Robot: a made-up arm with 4 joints.
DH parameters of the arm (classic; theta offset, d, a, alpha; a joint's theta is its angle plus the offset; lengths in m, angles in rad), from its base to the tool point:
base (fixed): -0.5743 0 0.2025 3.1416
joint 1: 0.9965 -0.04 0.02 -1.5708
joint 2: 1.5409 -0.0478 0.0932 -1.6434
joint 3: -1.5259 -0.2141 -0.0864 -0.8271
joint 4: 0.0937 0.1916 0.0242 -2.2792
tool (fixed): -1.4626 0.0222 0 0
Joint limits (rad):
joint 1: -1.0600..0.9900
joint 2: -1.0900..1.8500
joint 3: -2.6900..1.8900
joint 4: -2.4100..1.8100
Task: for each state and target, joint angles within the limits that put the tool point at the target. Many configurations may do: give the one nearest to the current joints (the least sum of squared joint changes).
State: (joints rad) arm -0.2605 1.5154 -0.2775 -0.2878
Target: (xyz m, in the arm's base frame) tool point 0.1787 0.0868 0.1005
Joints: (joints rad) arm 0.2958 1.7246 -1.1546 -0.7611
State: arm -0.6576 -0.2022 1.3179 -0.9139
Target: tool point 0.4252 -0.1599 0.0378
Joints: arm -0.5950 -0.8317 0.9144 -0.4974
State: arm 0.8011 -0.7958 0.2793 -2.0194
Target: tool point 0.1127 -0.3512 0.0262
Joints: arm 0.9900 -1.0879 0.5805 -1.9688
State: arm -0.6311 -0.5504 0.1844 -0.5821
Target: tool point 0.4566 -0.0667 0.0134
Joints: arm -1.0600 -1.0609 0.5730 0.1348
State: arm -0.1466 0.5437 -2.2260 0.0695
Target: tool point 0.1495 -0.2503 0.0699
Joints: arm -0.4892 0.3608 -2.6900 -0.0045
